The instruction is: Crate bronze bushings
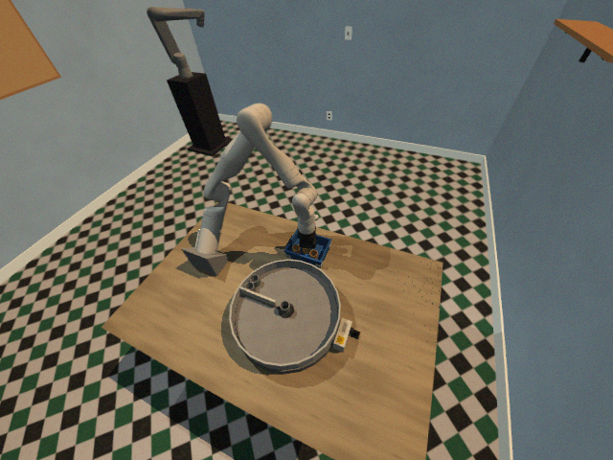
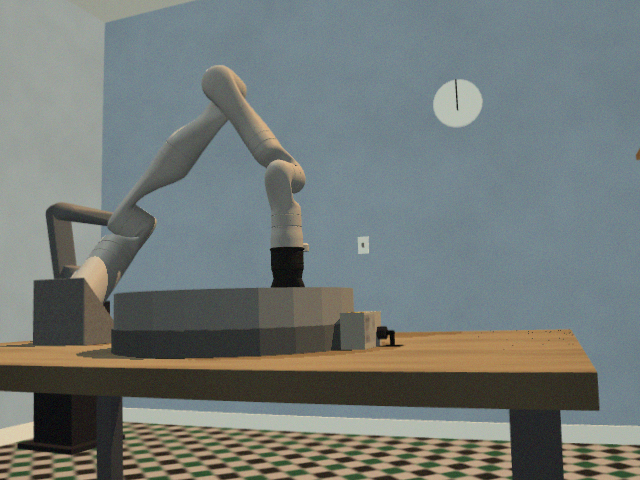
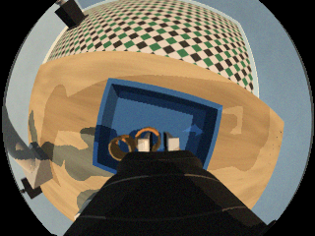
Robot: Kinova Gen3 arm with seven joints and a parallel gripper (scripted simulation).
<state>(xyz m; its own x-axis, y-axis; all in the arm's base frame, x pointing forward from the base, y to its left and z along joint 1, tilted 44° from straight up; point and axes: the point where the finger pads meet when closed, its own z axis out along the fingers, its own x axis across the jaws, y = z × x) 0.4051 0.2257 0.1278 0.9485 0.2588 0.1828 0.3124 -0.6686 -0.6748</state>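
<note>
Right now the blue crate is 20 mm below my hand. The rest, counted from my hand: grey turning table (330 mm to the right, 60 mm ahead, 10 mm above).
</note>
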